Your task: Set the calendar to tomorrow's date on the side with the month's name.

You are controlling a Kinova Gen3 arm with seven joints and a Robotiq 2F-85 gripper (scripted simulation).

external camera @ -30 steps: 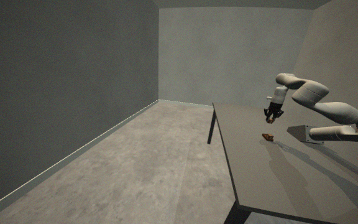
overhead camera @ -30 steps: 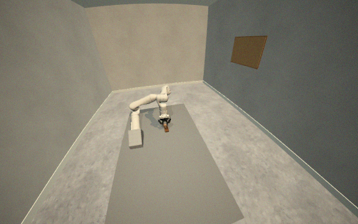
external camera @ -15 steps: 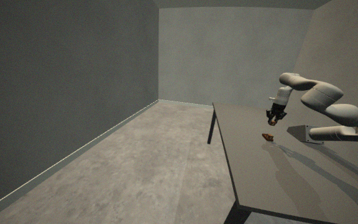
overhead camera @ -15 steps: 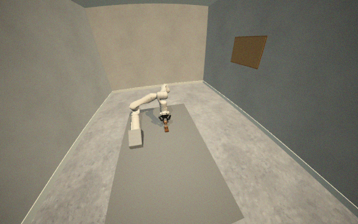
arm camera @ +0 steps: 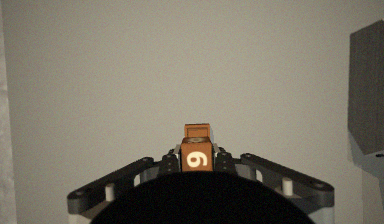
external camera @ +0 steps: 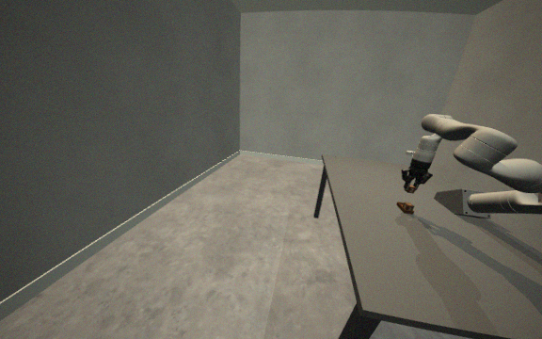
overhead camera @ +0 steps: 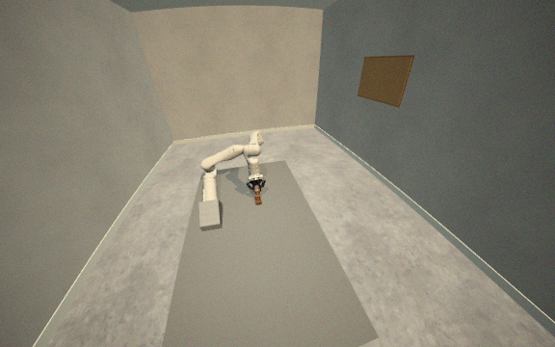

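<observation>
Now: the orange tray 110 mm below my hand and 20 mm to the left of it. The rest, counted from my hand: digit cube 10 mm below.
</observation>
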